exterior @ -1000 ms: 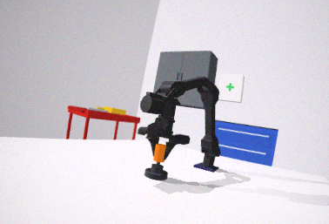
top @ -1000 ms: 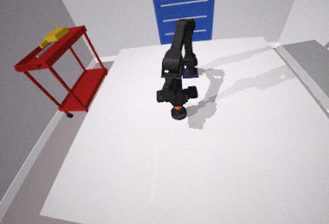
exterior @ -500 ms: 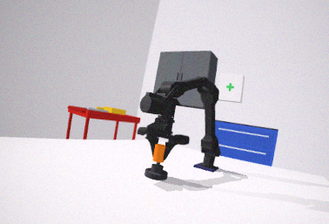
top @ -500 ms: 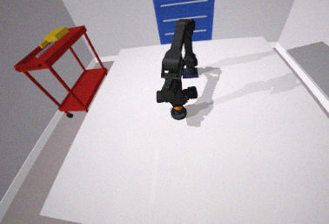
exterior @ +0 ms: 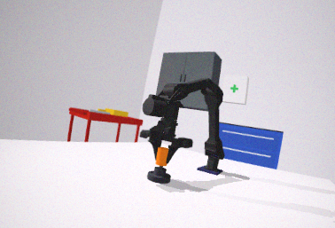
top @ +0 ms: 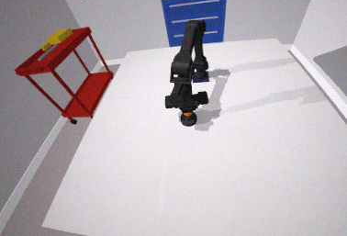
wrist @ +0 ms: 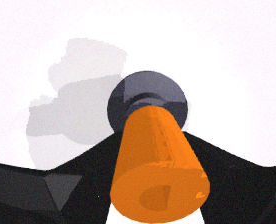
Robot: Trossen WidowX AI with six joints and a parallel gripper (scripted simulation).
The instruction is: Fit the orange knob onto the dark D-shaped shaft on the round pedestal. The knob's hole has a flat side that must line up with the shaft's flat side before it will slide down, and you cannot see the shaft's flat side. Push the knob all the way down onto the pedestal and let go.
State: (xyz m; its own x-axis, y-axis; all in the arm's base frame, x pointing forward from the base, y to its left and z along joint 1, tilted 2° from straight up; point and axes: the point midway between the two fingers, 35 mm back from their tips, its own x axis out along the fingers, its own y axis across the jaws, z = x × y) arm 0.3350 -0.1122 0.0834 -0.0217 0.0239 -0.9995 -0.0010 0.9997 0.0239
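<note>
My gripper tip is 40 mm above the round dark pedestal. From my gripper tip the other things lie so: orange knob 20 mm above.
</note>
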